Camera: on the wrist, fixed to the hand. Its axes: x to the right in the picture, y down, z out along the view.
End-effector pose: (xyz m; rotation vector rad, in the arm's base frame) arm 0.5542 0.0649 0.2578 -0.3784 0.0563 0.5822
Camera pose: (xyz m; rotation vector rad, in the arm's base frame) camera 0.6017 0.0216 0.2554 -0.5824 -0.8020 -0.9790
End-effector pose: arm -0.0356 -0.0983 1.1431 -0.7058 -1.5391 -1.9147
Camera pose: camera -0.0905 -0.1105 1.1120 -0.0947 1.1308 1.7422
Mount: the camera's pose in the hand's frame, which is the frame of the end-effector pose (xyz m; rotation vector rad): 0.0173 -0.0584 -0.0206 -0.4641 -0.4765 -1.6441
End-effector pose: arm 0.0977 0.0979 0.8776 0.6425 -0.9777 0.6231
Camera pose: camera 0.1586 0.0780 0.8724 0.9344 -0.6651 -1.2111
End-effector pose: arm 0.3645 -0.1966 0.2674 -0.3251 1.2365 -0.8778
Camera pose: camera 0.3233 -0.2420 0.2868 -1.9601 0.4864 -1.6846
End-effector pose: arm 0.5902 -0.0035 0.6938 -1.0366 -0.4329 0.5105
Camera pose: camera 0.6270 -0.0318 0.7383 -0.6563 -1.6495 -0.8883
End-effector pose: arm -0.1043 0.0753 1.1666 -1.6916 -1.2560 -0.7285
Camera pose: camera -0.1532 0.0701 1.2080 0.6160 2.3826 1.3101
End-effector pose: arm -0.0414 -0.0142 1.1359 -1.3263 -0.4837 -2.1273
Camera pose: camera -0.0989 0.0138 1.1423 0.9765 0.8850 1.5421
